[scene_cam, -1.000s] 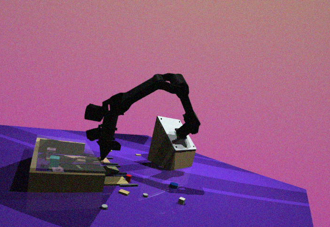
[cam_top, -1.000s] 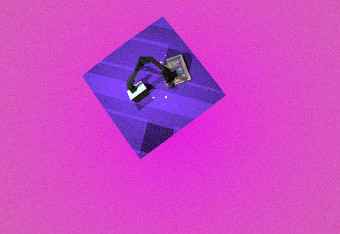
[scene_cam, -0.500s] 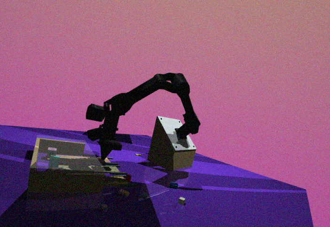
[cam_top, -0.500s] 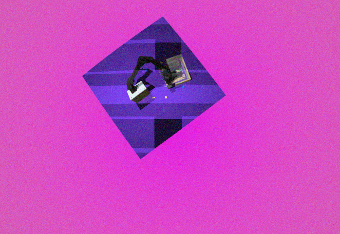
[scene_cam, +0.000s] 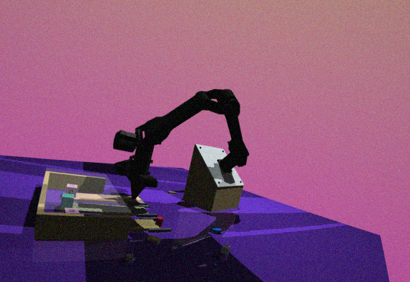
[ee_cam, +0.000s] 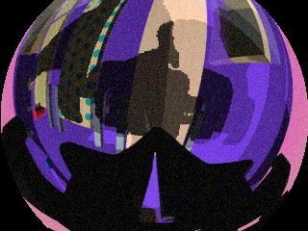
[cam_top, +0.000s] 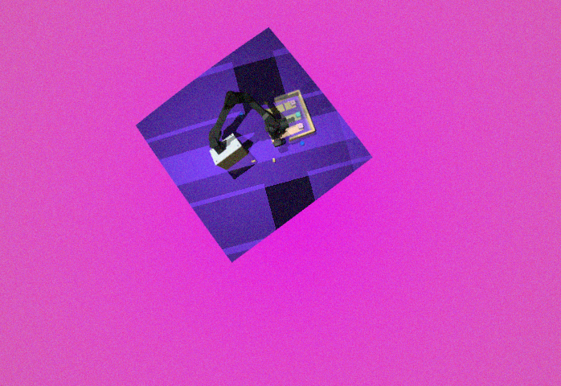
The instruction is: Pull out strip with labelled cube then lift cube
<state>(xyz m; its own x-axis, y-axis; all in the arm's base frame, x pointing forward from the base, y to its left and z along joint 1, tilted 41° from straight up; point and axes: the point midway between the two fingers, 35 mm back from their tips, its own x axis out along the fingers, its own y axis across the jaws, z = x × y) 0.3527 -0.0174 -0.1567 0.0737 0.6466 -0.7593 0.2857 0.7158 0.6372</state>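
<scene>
The tan strip lies 9 cm ahead of my gripper tip and 3 cm to the right of it. Also, from my gripper tip: red cylinder: 18 cm to the left, 5 cm ahead, 1 cm above.
</scene>
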